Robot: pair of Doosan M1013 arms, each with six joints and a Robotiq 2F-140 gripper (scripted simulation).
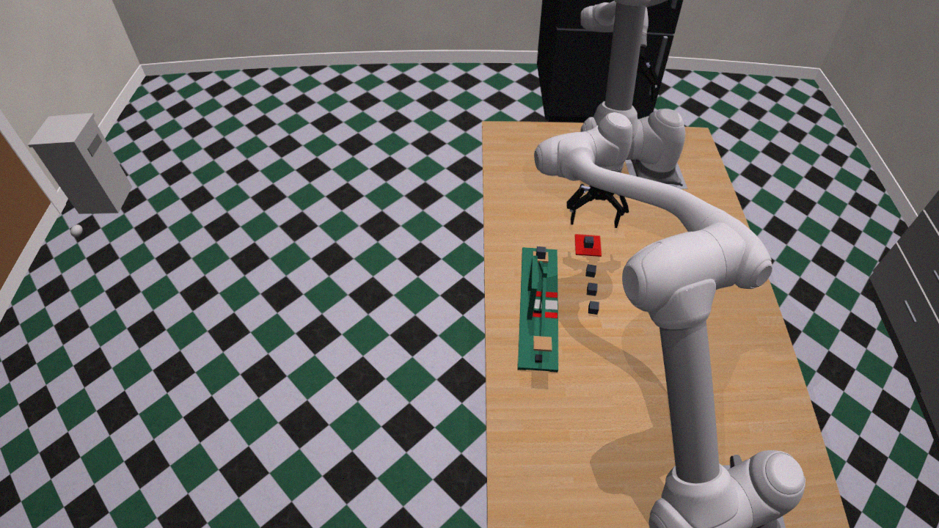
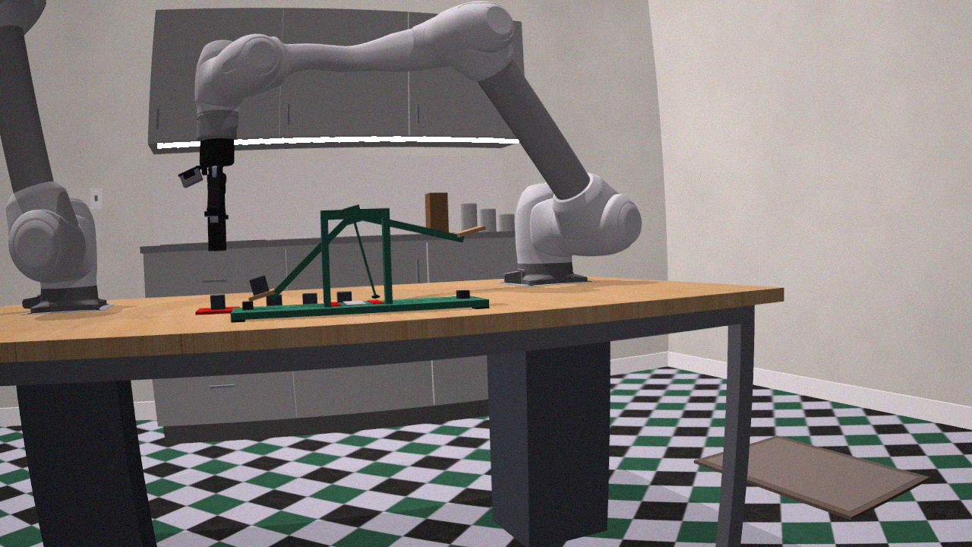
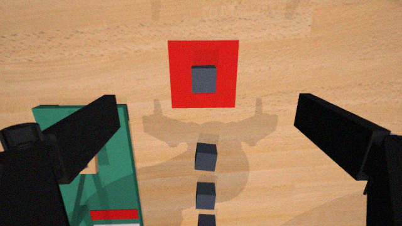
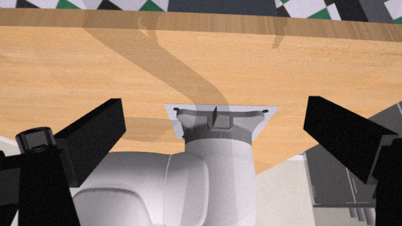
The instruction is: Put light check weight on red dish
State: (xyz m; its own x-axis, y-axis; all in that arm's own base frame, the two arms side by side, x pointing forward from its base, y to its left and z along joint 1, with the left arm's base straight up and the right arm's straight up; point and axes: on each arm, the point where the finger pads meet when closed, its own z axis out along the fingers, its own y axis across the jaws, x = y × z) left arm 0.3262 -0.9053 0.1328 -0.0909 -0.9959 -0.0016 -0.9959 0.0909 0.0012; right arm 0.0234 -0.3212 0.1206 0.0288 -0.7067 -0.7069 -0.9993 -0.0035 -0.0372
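My left hand is 13 cm above the red dish and 1 cm to the left of it. From my left hand the other things lie so: green rocker balance 26 cm to the left, 19 cm ahead, 4 cm below; then beam 27 cm to the left, 19 cm ahead, 3 cm below.
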